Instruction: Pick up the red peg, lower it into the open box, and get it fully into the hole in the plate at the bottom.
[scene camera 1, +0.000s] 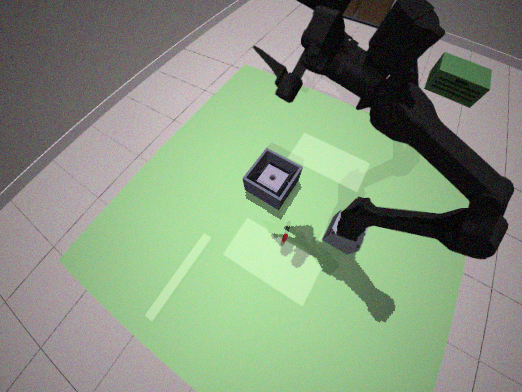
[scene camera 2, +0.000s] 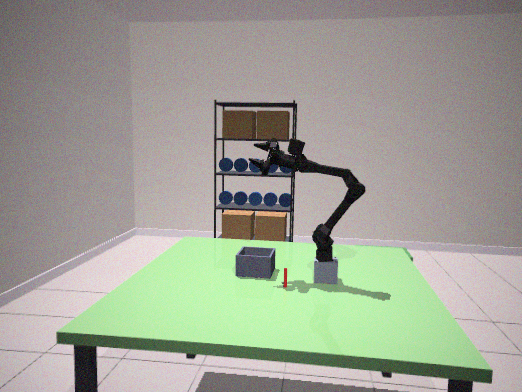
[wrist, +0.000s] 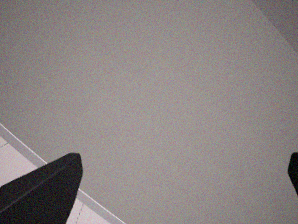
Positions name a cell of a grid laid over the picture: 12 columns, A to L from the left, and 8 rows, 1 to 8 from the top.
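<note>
The robot's gripper (scene camera 1: G1) appears in the scene, and the wrist view offers a sight of the gripper (wrist: H6) too.
</note>
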